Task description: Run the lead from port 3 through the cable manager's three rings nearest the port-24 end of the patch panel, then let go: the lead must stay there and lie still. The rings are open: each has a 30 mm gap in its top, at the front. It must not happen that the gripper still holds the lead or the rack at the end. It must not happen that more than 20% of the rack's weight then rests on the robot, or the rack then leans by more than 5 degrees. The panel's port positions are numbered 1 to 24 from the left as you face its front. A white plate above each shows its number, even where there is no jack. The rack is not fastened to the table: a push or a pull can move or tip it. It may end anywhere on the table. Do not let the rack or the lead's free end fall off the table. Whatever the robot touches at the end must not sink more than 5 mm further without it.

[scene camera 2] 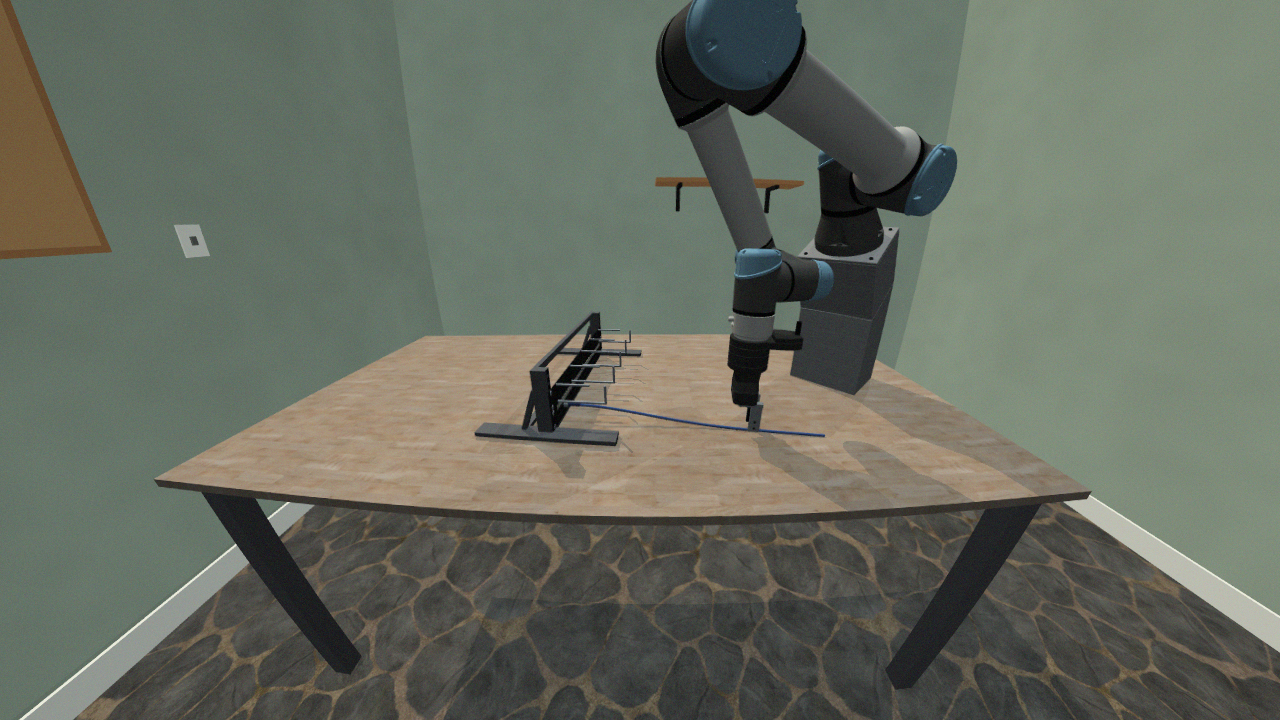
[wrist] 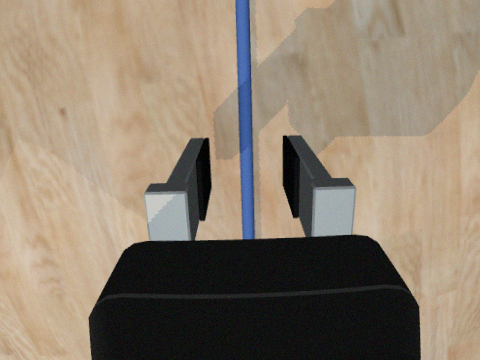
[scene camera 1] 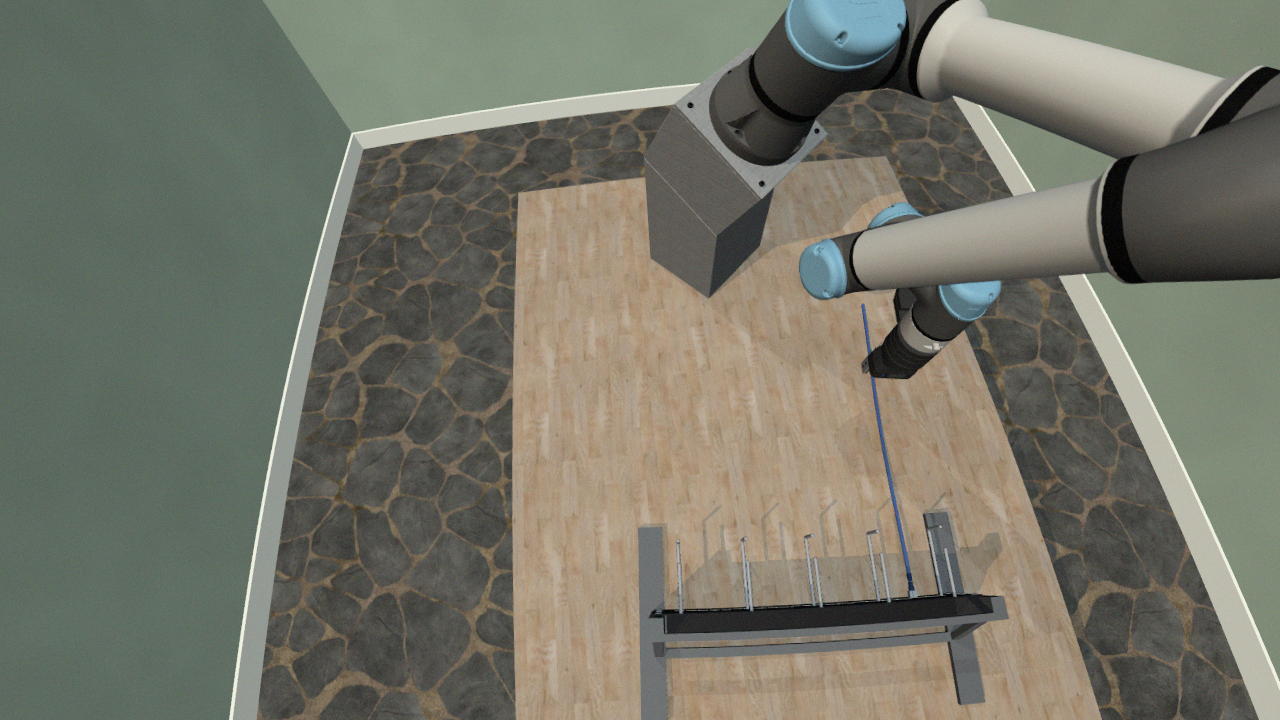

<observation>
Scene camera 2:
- gripper: 752,426
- black patch panel rack: 549,413
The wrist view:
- gripper: 246,161
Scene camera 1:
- gripper: 873,368
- black patch panel rack: 712,624
</observation>
